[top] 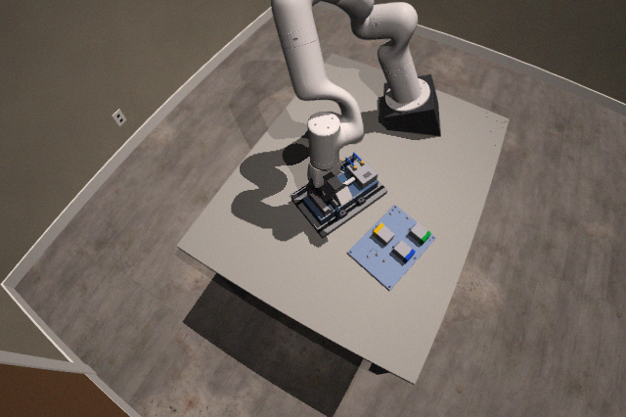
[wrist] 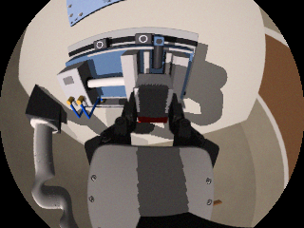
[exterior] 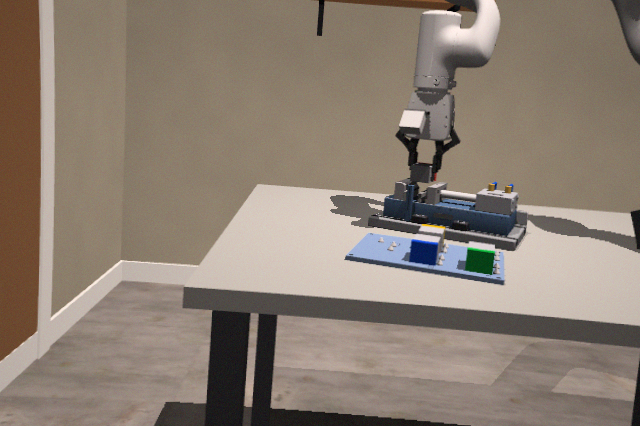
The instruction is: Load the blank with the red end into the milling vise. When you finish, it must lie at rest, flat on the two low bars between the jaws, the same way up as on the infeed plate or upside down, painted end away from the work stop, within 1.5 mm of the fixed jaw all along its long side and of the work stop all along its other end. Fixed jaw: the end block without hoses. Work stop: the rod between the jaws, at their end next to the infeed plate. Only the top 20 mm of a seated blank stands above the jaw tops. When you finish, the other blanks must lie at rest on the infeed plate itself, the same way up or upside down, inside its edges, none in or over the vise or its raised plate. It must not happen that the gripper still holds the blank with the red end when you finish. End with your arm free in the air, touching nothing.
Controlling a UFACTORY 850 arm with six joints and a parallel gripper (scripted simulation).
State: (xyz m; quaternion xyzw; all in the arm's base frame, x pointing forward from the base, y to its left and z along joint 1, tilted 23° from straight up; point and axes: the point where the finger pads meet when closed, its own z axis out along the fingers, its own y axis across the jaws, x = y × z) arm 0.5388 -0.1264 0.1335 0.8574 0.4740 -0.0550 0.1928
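My gripper is now 20 mm above the red-ended blank. From my hand the other things lie so: hose block 130 mm behind, 90 mm to the left, 60 mm below; then milling vise 50 mm behind, 40 mm to the left, 100 mm below; then fixed jaw 30 mm ahead, 10 mm to the right, 60 mm below.
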